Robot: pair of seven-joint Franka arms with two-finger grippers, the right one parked.
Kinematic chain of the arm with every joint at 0, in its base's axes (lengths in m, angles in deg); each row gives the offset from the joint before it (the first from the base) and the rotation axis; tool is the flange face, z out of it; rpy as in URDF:
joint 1: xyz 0 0 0.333 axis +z
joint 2: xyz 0 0 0 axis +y
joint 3: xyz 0 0 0.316 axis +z
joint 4: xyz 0.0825 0 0 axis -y
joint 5: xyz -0.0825 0 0.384 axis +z
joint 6: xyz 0 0 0 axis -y
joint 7: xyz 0.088 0 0 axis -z
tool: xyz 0 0 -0.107 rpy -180 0 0
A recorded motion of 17 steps. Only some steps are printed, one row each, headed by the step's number.
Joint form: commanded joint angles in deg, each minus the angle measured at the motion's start. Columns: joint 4, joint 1, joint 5, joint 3, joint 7, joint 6, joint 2.
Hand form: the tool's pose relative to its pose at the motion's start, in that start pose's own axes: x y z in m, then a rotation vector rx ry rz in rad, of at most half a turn. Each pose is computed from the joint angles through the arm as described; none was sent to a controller.
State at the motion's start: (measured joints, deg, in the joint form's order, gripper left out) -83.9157 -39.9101 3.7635 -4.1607 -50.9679 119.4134 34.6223
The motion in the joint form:
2: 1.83 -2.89 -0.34 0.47 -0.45 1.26 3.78
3: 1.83 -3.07 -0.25 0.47 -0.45 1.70 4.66
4: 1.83 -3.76 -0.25 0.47 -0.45 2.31 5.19
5: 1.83 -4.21 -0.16 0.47 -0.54 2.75 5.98
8: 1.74 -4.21 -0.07 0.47 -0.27 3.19 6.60
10: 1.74 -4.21 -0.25 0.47 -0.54 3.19 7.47
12: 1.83 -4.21 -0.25 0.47 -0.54 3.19 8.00
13: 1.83 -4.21 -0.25 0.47 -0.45 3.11 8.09
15: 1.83 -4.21 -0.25 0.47 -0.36 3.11 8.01
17: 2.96 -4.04 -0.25 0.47 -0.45 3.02 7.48
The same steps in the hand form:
2: -0.0194 0.0263 0.0304 0.0057 -0.0115 0.0322
3: -0.0213 0.0278 0.0407 0.0117 -0.0161 0.0363
4: -0.0279 0.0338 0.0463 0.0100 -0.0158 0.0485
5: -0.0326 0.0373 0.0555 0.0148 -0.0193 0.0558
8: -0.0329 0.0371 0.0634 0.0187 -0.0218 0.0616
10: -0.0340 0.0363 0.0743 0.0285 -0.0340 0.0553
12: -0.0344 0.0360 0.0803 0.0342 -0.0391 0.0553
13: -0.0346 0.0358 0.0815 0.0365 -0.0410 0.0569
15: -0.0345 0.0359 0.0805 0.0354 -0.0401 0.0585
17: -0.0287 0.0388 0.0652 0.0145 -0.0225 0.0527

